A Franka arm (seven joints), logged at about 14 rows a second.
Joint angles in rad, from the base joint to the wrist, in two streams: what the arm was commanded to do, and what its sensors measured. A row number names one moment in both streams.
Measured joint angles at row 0: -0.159 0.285 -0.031 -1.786 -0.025 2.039 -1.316
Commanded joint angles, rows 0 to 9: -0.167 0.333 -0.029 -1.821 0.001 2.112 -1.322; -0.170 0.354 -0.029 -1.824 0.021 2.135 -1.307; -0.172 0.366 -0.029 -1.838 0.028 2.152 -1.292; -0.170 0.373 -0.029 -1.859 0.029 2.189 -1.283; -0.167 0.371 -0.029 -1.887 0.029 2.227 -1.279; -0.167 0.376 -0.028 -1.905 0.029 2.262 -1.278; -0.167 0.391 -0.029 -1.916 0.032 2.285 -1.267; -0.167 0.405 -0.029 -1.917 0.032 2.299 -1.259; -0.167 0.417 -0.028 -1.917 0.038 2.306 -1.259; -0.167 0.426 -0.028 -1.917 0.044 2.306 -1.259
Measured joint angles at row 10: -0.162 0.418 -0.033 -1.904 0.025 2.285 -1.272
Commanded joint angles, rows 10 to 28: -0.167 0.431 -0.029 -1.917 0.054 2.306 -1.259; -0.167 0.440 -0.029 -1.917 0.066 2.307 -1.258; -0.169 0.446 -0.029 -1.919 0.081 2.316 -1.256; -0.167 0.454 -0.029 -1.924 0.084 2.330 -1.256; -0.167 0.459 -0.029 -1.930 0.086 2.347 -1.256; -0.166 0.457 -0.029 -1.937 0.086 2.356 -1.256; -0.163 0.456 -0.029 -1.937 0.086 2.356 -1.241; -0.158 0.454 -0.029 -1.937 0.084 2.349 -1.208; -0.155 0.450 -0.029 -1.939 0.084 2.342 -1.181; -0.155 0.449 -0.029 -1.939 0.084 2.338 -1.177; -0.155 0.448 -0.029 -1.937 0.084 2.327 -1.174; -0.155 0.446 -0.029 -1.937 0.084 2.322 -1.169; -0.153 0.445 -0.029 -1.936 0.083 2.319 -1.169; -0.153 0.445 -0.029 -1.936 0.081 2.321 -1.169; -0.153 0.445 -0.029 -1.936 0.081 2.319 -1.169; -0.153 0.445 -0.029 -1.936 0.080 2.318 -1.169; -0.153 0.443 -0.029 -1.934 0.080 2.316 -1.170; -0.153 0.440 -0.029 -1.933 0.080 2.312 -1.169; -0.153 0.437 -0.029 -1.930 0.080 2.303 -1.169
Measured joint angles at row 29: -0.153 0.470 -0.030 -1.916 0.071 2.327 -1.177
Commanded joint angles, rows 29 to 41: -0.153 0.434 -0.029 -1.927 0.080 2.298 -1.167; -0.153 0.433 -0.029 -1.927 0.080 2.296 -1.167; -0.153 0.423 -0.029 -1.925 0.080 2.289 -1.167; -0.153 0.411 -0.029 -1.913 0.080 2.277 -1.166; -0.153 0.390 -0.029 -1.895 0.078 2.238 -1.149; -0.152 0.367 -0.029 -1.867 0.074 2.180 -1.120; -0.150 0.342 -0.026 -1.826 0.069 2.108 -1.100; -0.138 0.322 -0.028 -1.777 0.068 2.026 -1.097; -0.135 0.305 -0.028 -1.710 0.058 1.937 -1.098; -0.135 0.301 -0.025 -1.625 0.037 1.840 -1.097; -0.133 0.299 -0.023 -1.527 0.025 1.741 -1.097; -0.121 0.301 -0.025 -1.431 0.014 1.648 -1.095; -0.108 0.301 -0.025 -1.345 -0.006 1.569 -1.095
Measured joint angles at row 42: -0.127 0.282 -0.026 -1.535 0.032 1.732 -1.115
